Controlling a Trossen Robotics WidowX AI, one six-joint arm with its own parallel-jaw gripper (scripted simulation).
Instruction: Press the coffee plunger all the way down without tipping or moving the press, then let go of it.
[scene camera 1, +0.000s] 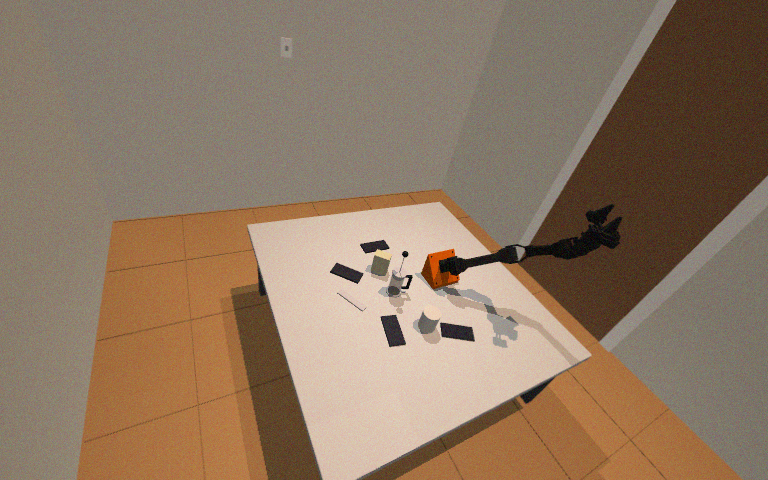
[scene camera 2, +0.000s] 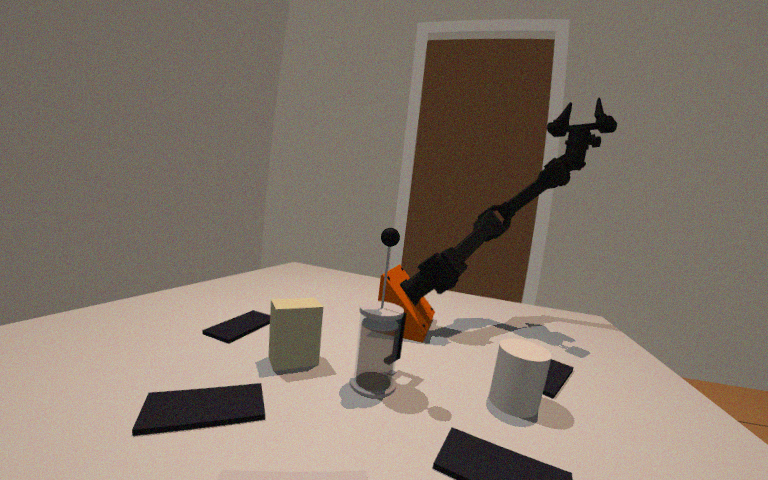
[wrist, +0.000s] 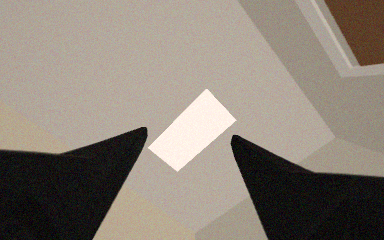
Observation:
My gripper (scene camera 2: 584, 100) is open, with nothing in its grasp. I also see a glass coffee press (scene camera 2: 381, 329) and a pale yellow box (scene camera 2: 295, 326).
My gripper shows as well in scene camera 1 (scene camera 1: 616, 210) and in the wrist view (wrist: 190, 135). The wrist view does not show the glass coffee press: it is out of frame.

